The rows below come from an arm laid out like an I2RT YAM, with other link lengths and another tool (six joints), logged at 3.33 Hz.
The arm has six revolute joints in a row. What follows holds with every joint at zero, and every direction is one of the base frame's. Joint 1 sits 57.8 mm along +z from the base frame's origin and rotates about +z. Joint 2 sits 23 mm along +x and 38.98 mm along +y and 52.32 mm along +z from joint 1 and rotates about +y. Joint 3 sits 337.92 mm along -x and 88.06 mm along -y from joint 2 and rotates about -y. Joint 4 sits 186.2 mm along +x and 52.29 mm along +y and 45.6 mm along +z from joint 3 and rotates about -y. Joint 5 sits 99.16 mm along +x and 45.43 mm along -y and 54.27 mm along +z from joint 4 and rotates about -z. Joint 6 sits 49.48 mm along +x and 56.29 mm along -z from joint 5 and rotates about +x. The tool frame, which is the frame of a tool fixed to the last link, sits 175 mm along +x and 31 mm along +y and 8 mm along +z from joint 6; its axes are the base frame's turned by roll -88.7, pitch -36.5 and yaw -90 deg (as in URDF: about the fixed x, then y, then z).
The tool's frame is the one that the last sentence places.
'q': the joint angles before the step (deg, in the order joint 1, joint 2, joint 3, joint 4, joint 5, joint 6). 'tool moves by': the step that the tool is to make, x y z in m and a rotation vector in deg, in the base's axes. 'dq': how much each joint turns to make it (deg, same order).
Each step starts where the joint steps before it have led.
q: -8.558, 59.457, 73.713, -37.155, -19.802, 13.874
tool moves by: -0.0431, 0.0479, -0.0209, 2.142, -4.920, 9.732
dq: 5.269, -9.976, -15.096, 10.168, -5.104, 0.989
